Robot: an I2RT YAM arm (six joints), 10 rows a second.
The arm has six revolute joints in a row. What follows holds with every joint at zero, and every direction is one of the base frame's. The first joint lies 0.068 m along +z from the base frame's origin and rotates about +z. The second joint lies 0.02 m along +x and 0.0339 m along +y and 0.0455 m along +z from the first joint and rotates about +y. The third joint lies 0.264 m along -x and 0.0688 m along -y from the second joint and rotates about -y. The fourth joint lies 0.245 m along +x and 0.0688 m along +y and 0.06 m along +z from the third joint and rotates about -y. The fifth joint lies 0.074 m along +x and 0.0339 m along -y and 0.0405 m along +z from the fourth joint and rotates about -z. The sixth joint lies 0.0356 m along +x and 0.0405 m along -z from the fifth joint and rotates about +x. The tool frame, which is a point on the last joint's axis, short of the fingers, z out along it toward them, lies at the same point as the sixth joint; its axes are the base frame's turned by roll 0, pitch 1.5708 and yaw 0 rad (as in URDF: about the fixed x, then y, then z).
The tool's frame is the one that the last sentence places.
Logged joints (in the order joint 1, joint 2, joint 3, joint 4, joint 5, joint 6), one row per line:
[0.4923 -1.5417 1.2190 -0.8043 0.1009 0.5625]
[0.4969 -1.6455 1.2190 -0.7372 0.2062 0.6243]
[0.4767 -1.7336 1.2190 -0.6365 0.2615 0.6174]
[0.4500 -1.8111 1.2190 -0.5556 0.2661 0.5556]
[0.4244 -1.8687 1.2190 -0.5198 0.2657 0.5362]
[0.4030 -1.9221 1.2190 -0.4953 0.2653 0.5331]
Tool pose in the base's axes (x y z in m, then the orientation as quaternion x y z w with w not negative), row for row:
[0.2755 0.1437 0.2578 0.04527 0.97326 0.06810 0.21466]
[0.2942 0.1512 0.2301 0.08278 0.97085 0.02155 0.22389]
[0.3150 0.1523 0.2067 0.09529 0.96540 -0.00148 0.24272]
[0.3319 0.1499 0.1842 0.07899 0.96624 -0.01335 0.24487]
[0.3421 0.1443 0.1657 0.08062 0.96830 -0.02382 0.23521]
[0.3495 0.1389 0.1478 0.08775 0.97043 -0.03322 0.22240]
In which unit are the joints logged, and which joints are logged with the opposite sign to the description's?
The joints are logged in radians. Opposite sign: joint 2.
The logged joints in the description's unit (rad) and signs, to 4 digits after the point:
[0.4923 1.5417 1.2190 -0.8043 0.1009 0.5625]
[0.4969 1.6455 1.2190 -0.7372 0.2062 0.6243]
[0.4767 1.7336 1.2190 -0.6365 0.2615 0.6174]
[0.4500 1.8111 1.2190 -0.5556 0.2661 0.5556]
[0.4244 1.8687 1.2190 -0.5198 0.2657 0.5362]
[0.4030 1.9221 1.2190 -0.4953 0.2653 0.5331]

